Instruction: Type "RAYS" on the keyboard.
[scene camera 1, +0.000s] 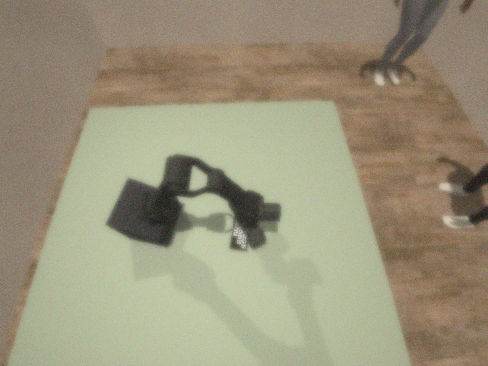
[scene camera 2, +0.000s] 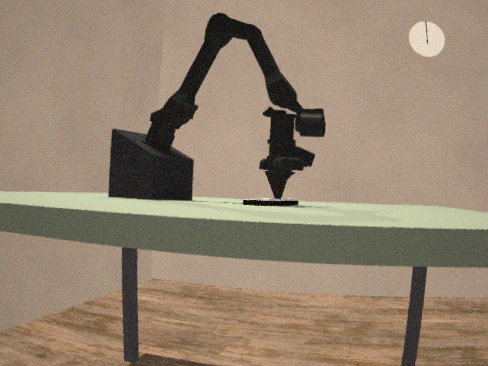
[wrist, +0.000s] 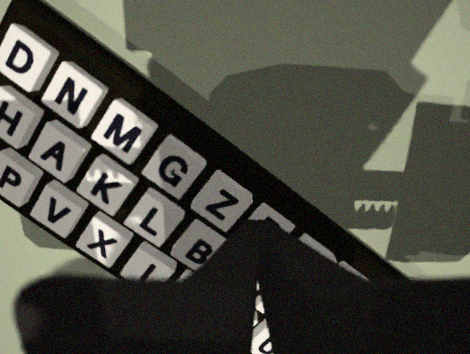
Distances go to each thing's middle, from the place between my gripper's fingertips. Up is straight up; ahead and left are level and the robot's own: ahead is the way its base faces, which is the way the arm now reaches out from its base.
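Here is the black keyboard (wrist: 122, 81), and my hand is 10 mm past it and 10 mm to the right of it.
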